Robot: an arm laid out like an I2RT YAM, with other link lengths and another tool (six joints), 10 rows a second.
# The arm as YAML. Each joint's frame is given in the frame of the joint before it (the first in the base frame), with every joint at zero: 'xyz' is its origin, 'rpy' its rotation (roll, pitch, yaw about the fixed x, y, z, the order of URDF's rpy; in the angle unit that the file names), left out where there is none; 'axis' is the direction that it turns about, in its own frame. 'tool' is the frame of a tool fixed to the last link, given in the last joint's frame.
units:
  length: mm
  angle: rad
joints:
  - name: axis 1
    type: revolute
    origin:
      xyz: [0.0, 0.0, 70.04]
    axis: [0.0, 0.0, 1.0]
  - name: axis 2
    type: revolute
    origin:
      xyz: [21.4, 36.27, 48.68]
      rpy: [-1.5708, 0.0, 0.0]
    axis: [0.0, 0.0, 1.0]
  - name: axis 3
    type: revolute
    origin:
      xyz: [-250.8, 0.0, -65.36]
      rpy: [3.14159, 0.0, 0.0]
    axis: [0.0, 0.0, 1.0]
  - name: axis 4
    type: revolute
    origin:
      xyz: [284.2, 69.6, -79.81]
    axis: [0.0, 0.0, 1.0]
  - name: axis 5
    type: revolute
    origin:
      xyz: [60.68, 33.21, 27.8]
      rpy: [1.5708, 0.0, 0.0]
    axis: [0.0, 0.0, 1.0]
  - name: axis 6
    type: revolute
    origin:
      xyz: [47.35, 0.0, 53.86]
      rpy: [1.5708, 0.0, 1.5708]
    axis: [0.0, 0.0, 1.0]
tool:
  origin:
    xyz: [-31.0, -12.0, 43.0]
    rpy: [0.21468, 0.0, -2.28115]
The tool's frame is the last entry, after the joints.
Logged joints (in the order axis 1, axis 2, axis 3, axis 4, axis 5, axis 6), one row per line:
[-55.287 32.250 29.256 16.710 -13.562 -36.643]
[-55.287 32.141 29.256 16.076 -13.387 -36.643]
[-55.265 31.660 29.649 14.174 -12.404 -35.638]
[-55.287 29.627 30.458 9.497 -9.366 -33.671]
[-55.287 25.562 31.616 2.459 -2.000 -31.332]
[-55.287 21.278 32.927 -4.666 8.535 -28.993]
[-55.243 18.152 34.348 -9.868 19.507 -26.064]
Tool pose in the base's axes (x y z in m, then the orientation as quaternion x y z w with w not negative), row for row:
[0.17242 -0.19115 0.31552 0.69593 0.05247 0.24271 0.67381]
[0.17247 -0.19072 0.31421 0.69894 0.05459 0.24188 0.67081]
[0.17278 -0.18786 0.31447 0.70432 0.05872 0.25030 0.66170]
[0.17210 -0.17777 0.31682 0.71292 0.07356 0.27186 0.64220]
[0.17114 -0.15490 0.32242 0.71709 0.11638 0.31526 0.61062]
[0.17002 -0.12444 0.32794 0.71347 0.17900 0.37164 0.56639]
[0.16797 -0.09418 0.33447 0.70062 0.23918 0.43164 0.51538]
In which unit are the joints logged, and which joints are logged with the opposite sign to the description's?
The joints are logged in degrees. Opposite sign: axis 5.
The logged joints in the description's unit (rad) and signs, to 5 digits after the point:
[-0.96494 0.56287 0.51061 0.29164 0.23670 -0.63954]
[-0.96494 0.56097 0.51061 0.28058 0.23365 -0.63954]
[-0.96456 0.55257 0.51747 0.24738 0.21649 -0.62200]
[-0.96494 0.51709 0.53159 0.16575 0.16347 -0.58767]
[-0.96494 0.44614 0.55180 0.04292 0.03491 -0.54685]
[-0.96494 0.37137 0.57468 -0.08144 -0.14896 -0.50602]
[-0.96417 0.31681 0.59949 -0.17223 -0.34046 -0.45490]

